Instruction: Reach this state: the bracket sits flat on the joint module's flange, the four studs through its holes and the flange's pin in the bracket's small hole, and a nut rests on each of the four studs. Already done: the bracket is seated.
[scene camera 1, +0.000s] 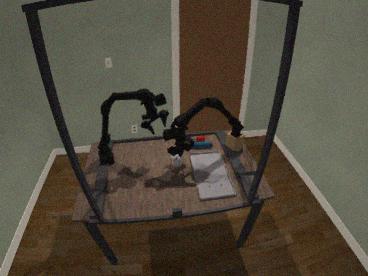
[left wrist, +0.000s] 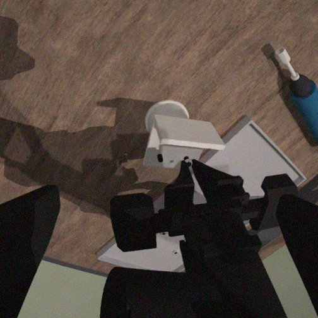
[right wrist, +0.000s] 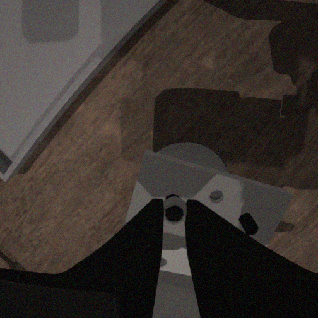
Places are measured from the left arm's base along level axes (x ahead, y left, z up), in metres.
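Where they show: left gripper, fingertip midpoint: (scene camera 1: 159, 130); right gripper, fingertip midpoint: (scene camera 1: 180, 155); left arm's base, origin of the base link: (scene camera 1: 105, 153); right arm's base, origin of the base link: (scene camera 1: 235, 134).
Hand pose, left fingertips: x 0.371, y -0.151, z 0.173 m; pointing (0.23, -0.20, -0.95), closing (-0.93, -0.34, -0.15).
Things, the pixels of their centre, and the offset from my left fingertips.
- white joint module, body centre: (scene camera 1: 177, 154) dx +0.083, dy -0.076, dz -0.164 m
- grey tray, body centre: (scene camera 1: 210, 172) dx +0.239, dy -0.260, dz -0.238 m
- red part, body centre: (scene camera 1: 198, 138) dx +0.338, dy +0.100, dz -0.229 m
- wooden block, body centre: (scene camera 1: 234, 141) dx +0.544, dy -0.095, dz -0.186 m
The white joint module (scene camera 1: 177, 160) stands on the wooden table with the grey bracket (left wrist: 186, 132) seated on its flange; the bracket also shows in the right wrist view (right wrist: 217, 195). My right gripper (right wrist: 172, 207) is shut on a dark nut (right wrist: 174, 212) and holds it right over the bracket's near-left corner; it also shows in the left wrist view (left wrist: 187, 161). A bare stud (right wrist: 216, 195) stands up through the bracket beside it, and a dark slot (right wrist: 248, 223) lies to the right. My left gripper (scene camera 1: 156, 122) is open and empty, raised high left of the module.
A grey tray (scene camera 1: 211, 174) with small loose nuts lies right of the module. A blue screwdriver (left wrist: 303, 96) and a red part (scene camera 1: 200, 138) lie at the back. A wooden block (scene camera 1: 234, 141) stands at the back right corner under the right arm's base.
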